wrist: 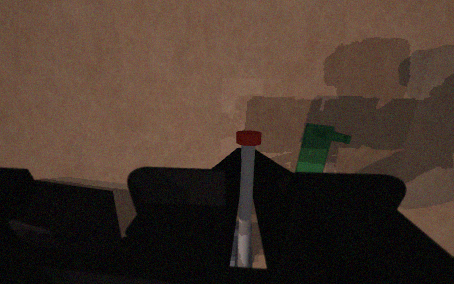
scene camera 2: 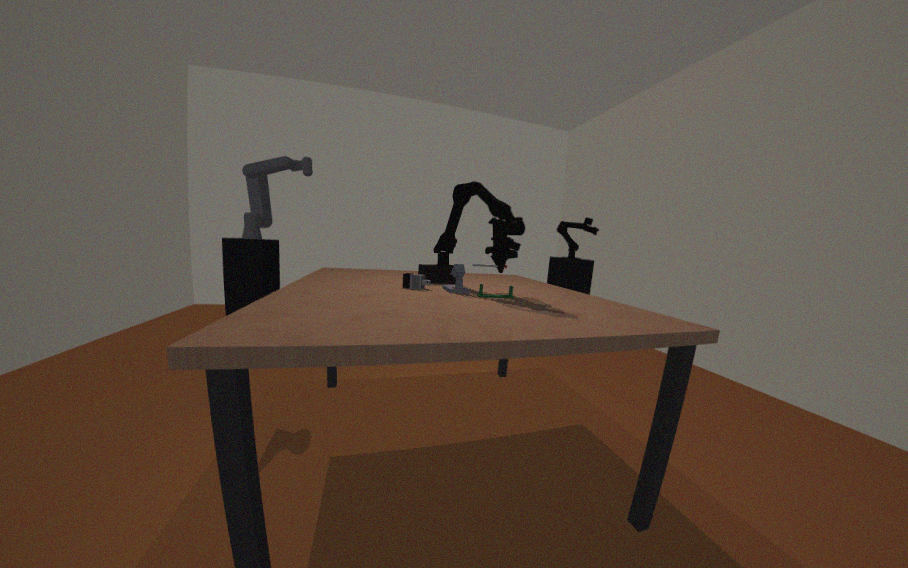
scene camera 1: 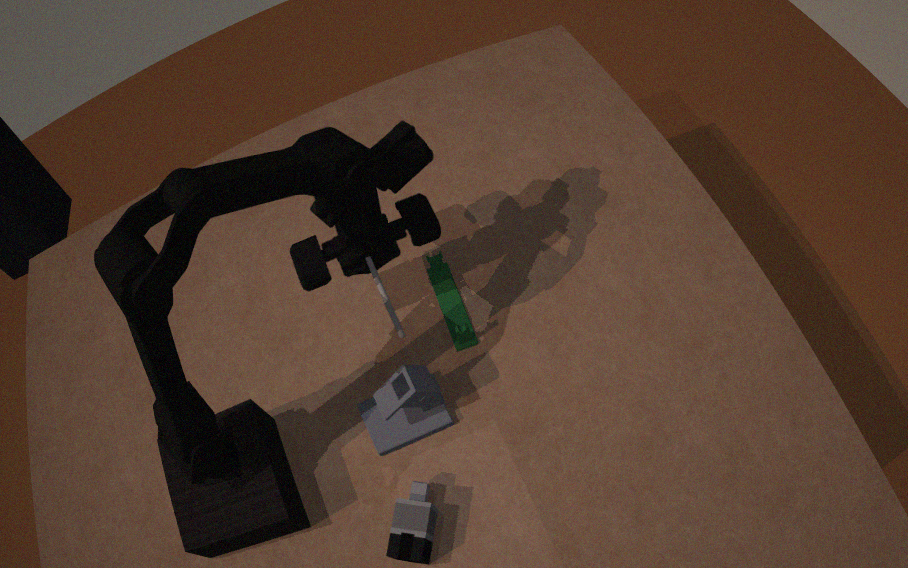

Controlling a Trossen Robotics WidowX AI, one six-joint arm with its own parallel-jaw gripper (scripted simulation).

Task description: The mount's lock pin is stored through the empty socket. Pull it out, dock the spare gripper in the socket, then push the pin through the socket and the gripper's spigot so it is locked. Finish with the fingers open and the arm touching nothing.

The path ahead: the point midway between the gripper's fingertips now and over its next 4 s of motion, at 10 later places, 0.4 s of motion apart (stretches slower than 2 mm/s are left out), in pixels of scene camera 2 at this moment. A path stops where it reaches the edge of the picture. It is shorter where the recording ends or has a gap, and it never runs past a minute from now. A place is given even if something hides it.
The gripper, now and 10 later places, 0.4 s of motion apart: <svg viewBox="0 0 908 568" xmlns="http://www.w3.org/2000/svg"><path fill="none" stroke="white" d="M500 272L508 273L515 273L520 275L522 278L521 282L521 286L520 291L520 292L519 287L519 283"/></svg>
